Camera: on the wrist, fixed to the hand. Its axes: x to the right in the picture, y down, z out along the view.
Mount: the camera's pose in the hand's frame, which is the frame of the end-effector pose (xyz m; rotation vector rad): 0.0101 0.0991 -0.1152 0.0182 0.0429 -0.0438
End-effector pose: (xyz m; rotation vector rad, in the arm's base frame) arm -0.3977 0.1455 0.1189 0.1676 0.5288 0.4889
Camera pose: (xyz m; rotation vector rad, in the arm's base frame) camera -0.4901 0.2403 0.0435 0.1629 0.5779 0.4459
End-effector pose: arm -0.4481 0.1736 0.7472 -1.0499 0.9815 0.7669
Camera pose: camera -0.5638 0.0978 0.6836 -1.0725 0.9972 0.7009
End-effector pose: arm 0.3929 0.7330 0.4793 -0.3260 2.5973 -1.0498
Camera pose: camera 0.3315 0.8722 0.4856 -0.3614 2.6279 -1.1062
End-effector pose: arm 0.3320 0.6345 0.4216 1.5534 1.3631 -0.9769
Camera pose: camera 0.4351 0.7391 0.4619 1.5721 1.4270 -0.9902
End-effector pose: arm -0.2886 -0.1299 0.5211 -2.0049 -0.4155 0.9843
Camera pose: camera -0.2001 -0.2450 0.4751 -1.9888 -0.4239 0.9134
